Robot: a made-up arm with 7 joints. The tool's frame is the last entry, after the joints.
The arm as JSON. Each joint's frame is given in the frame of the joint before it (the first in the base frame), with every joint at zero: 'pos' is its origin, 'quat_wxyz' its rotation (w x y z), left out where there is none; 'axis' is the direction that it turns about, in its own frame. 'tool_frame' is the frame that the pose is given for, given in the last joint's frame.
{
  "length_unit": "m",
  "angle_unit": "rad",
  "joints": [
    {
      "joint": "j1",
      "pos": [
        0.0,
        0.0,
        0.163
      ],
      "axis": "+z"
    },
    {
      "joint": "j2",
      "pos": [
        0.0,
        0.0,
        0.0
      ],
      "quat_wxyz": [
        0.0,
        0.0,
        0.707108,
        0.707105
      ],
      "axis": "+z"
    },
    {
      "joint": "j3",
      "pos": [
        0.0,
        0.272,
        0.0
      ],
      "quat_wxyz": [
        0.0,
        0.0,
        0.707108,
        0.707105
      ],
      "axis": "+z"
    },
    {
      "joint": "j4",
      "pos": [
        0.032,
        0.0,
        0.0
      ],
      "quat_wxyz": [
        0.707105,
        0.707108,
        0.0,
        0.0
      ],
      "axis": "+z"
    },
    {
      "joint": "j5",
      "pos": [
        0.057,
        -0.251,
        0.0
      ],
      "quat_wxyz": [
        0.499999,
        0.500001,
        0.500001,
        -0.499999
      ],
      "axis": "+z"
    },
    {
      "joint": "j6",
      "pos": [
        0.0,
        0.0,
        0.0
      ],
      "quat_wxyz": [
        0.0,
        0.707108,
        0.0,
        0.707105
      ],
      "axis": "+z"
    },
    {
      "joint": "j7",
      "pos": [
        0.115,
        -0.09,
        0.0
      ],
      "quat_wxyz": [
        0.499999,
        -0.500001,
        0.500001,
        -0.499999
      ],
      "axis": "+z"
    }
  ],
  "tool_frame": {
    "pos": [
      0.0,
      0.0,
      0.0
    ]
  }
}
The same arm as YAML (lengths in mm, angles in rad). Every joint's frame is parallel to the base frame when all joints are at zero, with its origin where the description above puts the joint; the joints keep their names.
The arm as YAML. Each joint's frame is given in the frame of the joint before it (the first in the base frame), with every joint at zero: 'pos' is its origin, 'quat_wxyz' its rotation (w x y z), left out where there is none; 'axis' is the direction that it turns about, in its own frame. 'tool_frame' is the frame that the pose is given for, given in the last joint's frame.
length_unit: mm
angle_unit: rad
joints:
  - joint: j1
    pos: [0.0, 0.0, 163.0]
    axis: "+z"
  - joint: j2
    pos: [0.0, 0.0, 0.0]
    axis: "+y"
  - joint: j3
    pos: [0.0, 0.0, 272.0]
    axis: "+z"
  - joint: j4
    pos: [32.0, 0.0, 0.0]
    axis: "-y"
  - joint: j5
    pos: [57.0, 0.0, -251.0]
    axis: "-z"
  - joint: j6
    pos: [0.0, 0.0, 0.0]
    axis: "+y"
  - joint: j7
    pos: [90.0, 0.0, -115.0]
    axis: "-z"
tool_frame:
  pos: [0.0, 0.0, 0.0]
  quat_wxyz: [0.000004, -1.000008, 0.0, 0.0]

